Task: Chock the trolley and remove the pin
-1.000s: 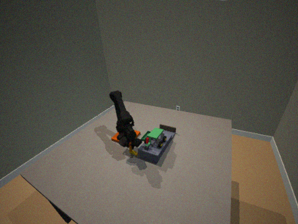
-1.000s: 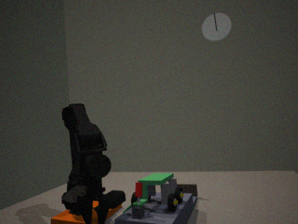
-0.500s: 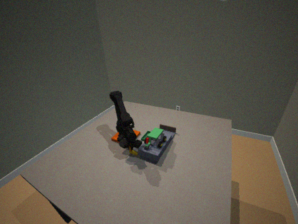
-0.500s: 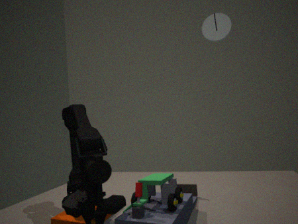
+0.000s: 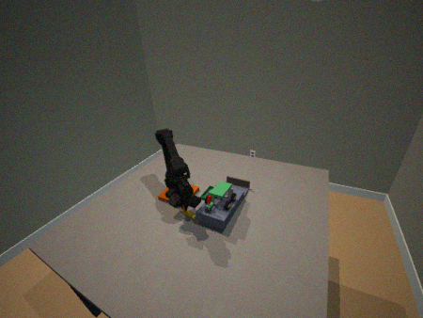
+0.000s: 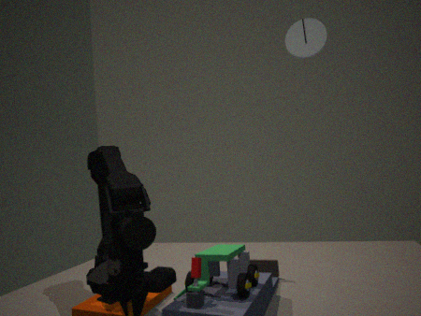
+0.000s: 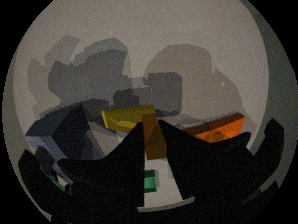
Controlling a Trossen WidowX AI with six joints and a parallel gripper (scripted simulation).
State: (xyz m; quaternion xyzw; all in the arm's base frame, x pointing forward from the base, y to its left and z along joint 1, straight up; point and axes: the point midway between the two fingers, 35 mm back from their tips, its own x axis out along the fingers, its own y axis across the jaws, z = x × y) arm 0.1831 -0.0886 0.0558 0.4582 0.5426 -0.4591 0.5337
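Right now the red-headed stop pin is 140 mm ahead of my gripper tip, 40 mm to the left of it and 80 mm above it. The rest, counted from my gripper tip: trolley 140 mm ahead, 140 mm to the left, 60 mm above; grey ramp 130 mm ahead, 140 mm to the left; yellow chock 20 mm ahead, 10 mm below.
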